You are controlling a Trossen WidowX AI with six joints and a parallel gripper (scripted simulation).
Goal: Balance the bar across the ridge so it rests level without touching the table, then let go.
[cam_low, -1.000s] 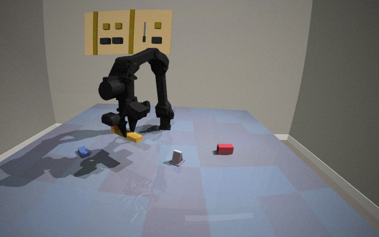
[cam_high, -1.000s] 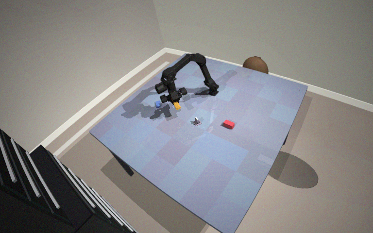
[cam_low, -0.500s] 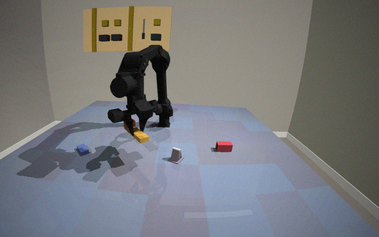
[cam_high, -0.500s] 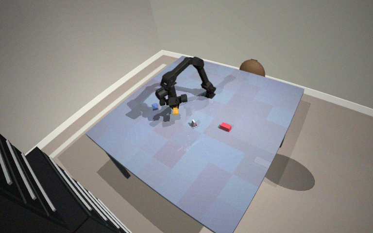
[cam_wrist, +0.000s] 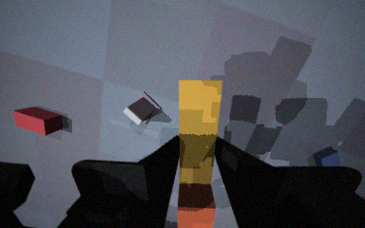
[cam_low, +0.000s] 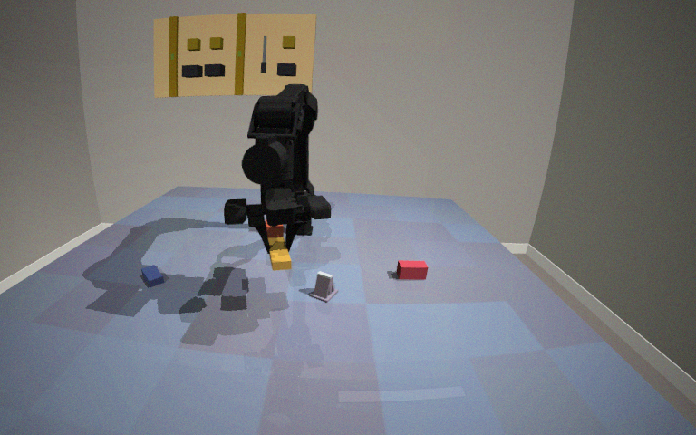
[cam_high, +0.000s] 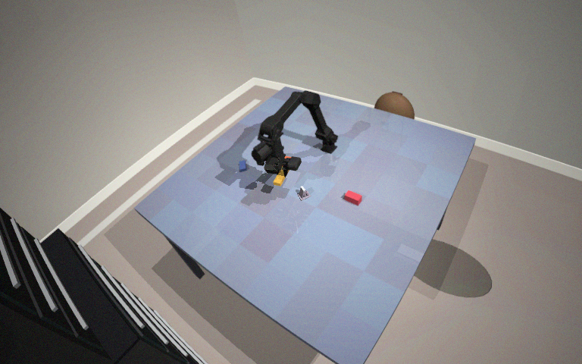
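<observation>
My gripper tip is now 40 mm past the bar, 10 mm to the left of it and 10 mm below it. Also, from my gripper tip: small blue block 20 mm behind, 300 mm to the right, 100 mm below; red block 100 mm behind, 300 mm to the left, 90 mm below.
</observation>
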